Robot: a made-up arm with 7 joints. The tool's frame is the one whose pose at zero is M.
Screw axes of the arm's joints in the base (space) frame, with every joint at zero. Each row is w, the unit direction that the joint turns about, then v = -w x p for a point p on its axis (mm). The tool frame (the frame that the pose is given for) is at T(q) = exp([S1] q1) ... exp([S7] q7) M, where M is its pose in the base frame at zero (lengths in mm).
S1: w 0 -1 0 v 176.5 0 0
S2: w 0 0 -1 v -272.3 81.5 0
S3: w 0 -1 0 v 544.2 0 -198.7
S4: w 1 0 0 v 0 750.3 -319.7
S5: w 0 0 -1 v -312.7 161.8 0
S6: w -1 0 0 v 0 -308.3 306.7
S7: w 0 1 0 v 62.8 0 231.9
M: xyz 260.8 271.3 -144.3 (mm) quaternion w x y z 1 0 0 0
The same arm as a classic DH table. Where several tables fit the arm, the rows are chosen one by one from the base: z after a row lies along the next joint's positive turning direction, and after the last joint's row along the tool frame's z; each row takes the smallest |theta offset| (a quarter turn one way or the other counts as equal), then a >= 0, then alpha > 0; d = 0 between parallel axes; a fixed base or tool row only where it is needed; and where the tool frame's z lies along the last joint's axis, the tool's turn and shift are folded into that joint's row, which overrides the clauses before.
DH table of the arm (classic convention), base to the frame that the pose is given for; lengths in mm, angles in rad. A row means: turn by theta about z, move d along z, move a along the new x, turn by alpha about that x. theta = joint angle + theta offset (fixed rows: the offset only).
base (fixed): theta0 0; d 176.5; a 0; alpha 1.5708
joint 1: theta0 0; d -272.3; a 81.5; alpha 1.5708
joint 2: theta0 0; d -367.7; a 117.2; alpha -1.5708
joint 3: theta0 1.5708; d -47.4; a 206.1; alpha 1.5708
joint 4: theta0 1.5708; d -36.9; a 7; alpha -1.5708
joint 5: theta0 0; d 442; a 6; alpha -1.5708
joint 6: theta0 -1.5708; d -70.1; a 371.1; alpha 1.5708
joint 7: theta0 -1.5708; d -35.4; a 28.9; alpha 1.5708
tool (fixed): theta0 0; d -81.5; a 0; alpha 0

